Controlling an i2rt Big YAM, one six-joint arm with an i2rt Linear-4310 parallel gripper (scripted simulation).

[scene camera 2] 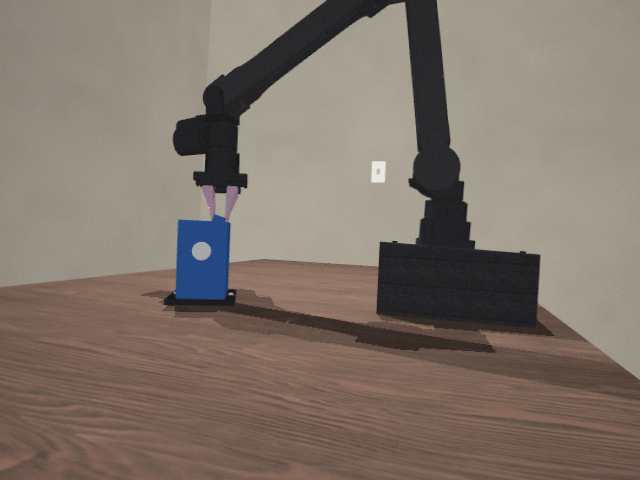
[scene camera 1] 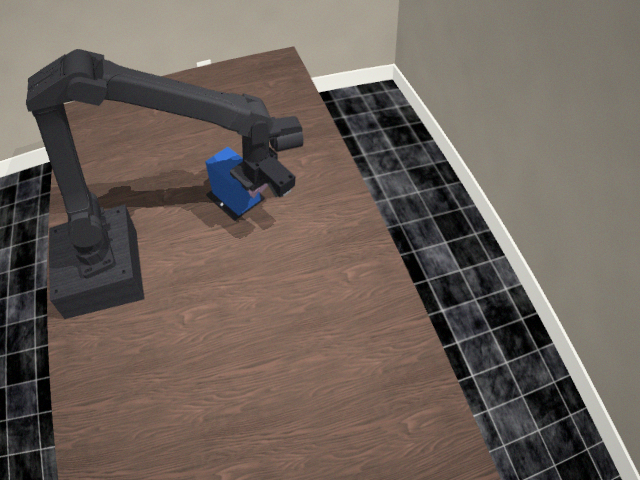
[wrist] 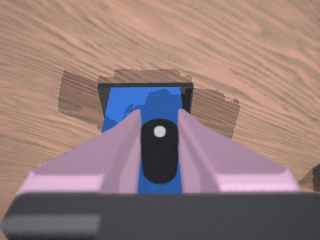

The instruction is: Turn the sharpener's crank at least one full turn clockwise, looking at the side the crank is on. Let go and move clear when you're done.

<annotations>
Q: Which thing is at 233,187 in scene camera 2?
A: My gripper.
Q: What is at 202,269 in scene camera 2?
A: A blue pencil sharpener.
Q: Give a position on a blue pencil sharpener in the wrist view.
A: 165,99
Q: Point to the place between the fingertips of my gripper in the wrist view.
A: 159,119
</annotations>
